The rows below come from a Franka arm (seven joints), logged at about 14 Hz.
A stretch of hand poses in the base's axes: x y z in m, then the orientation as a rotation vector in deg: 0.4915, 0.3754, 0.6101, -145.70, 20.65, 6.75; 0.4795, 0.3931, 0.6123, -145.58, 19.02, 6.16; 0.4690, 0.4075, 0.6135, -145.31, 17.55, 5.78; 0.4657, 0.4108, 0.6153, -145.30, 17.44, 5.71; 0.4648, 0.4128, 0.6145, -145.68, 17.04, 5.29; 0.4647, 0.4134, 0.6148, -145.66, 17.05, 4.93; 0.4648, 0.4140, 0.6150, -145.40, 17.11, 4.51; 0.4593, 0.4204, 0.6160, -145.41, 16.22, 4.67; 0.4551, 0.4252, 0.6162, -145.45, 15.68, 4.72; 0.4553, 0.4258, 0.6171, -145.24, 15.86, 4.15
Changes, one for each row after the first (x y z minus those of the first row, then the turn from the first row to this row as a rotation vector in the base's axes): -0.0120, 0.0177, 0.0022, 0.30, -0.80, 1.01; -0.0225, 0.0321, 0.0034, 0.74, -1.42, 1.93; -0.0258, 0.0354, 0.0052, 0.75, -1.50, 1.99; -0.0267, 0.0374, 0.0044, 0.40, -1.86, 2.23; -0.0268, 0.0380, 0.0047, 0.39, -2.11, 2.15; -0.0267, 0.0386, 0.0049, 0.61, -2.42, 1.98; -0.0322, 0.0450, 0.0059, 0.72, -2.51, 2.65; -0.0364, 0.0498, 0.0061, 0.75, -2.59, 3.05; -0.0362, 0.0504, 0.0070, 0.89, -2.97, 2.77
